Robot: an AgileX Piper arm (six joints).
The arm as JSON. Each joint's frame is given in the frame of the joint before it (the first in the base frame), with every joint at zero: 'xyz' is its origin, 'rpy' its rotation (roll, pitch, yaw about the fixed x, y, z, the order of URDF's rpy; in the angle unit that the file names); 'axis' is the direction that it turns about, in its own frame. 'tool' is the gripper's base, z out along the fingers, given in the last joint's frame.
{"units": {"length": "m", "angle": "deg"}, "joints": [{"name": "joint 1", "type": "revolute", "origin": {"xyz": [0.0, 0.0, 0.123], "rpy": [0.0, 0.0, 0.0]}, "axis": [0.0, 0.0, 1.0]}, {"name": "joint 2", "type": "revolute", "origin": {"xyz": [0.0, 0.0, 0.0], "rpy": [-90.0, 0.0, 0.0]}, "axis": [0.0, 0.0, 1.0]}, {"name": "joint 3", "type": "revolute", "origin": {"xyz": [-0.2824, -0.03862, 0.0], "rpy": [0.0, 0.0, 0.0]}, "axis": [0.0, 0.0, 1.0]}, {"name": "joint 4", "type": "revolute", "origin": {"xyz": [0.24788, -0.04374, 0.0], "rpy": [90.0, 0.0, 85.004]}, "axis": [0.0, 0.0, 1.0]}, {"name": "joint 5", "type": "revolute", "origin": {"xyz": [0.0, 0.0, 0.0], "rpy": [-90.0, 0.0, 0.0]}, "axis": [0.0, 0.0, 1.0]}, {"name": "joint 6", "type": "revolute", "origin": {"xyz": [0.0, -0.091, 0.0], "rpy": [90.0, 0.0, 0.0]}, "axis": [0.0, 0.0, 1.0]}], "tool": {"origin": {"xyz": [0.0, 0.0, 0.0], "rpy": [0.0, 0.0, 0.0]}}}
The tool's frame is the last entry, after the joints.
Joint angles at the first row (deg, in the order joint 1, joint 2, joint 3, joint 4, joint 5, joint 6):
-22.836, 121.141, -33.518, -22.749, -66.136, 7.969
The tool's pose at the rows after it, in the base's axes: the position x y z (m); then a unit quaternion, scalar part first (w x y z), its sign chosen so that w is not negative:
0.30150 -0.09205 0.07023 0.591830 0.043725 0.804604 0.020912
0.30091 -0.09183 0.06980 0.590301 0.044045 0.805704 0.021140
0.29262 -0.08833 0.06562 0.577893 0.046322 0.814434 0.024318
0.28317 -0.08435 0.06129 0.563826 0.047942 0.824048 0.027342
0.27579 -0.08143 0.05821 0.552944 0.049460 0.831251 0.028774
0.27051 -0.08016 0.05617 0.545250 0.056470 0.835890 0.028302
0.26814 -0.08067 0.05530 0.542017 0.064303 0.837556 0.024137
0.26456 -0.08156 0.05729 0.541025 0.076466 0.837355 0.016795
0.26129 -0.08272 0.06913 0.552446 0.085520 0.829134 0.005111
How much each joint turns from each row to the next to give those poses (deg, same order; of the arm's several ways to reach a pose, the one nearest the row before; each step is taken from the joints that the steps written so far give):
-0.001, 0.364, -0.001, -0.001, -0.001, 0.000
0.000, -0.003, 0.123, -0.001, 0.104, 0.000
0.002, 0.002, 1.869, 0.003, -0.002, -0.250
0.000, -0.001, 2.097, 0.000, 0.002, -0.401
-0.003, 0.001, 1.615, 0.121, -0.001, -0.389
0.001, -0.002, 1.145, 0.657, 0.002, -0.026
0.000, 0.000, 0.504, 1.028, -0.001, -0.096
0.000, -0.737, 0.918, 1.623, -0.001, -0.001
0.000, -2.975, 1.275, 1.687, 0.084, 0.001

